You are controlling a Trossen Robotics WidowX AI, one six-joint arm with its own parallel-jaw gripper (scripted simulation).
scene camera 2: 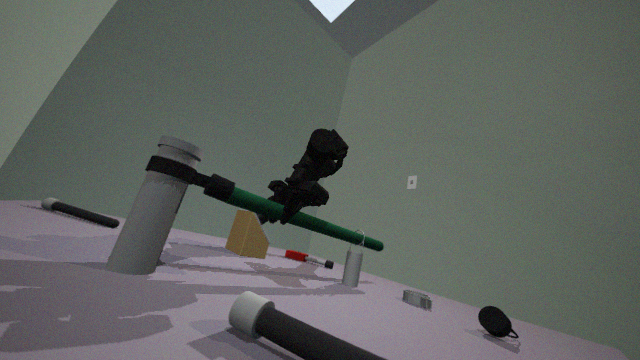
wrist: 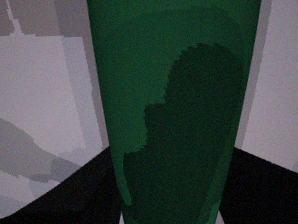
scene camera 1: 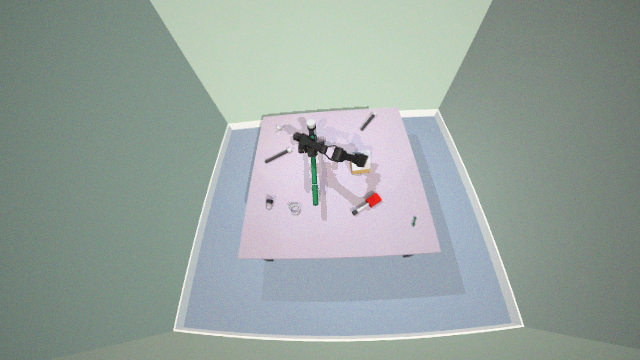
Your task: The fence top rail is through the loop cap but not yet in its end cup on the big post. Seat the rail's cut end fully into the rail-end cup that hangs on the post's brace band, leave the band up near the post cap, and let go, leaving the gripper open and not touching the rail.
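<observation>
I can see my gripper point(scene camera 2: 277, 222), which is visible in the wrist view point(wrist: 162, 149) too. There is a green top rail point(scene camera 2: 300, 219), and I find it in the wrist view point(wrist: 172, 86) as well. A black cap point(scene camera 2: 495, 322) is visible to me, though in the wrist view it is out of frame. I also see a grey post point(scene camera 2: 138, 247).
</observation>
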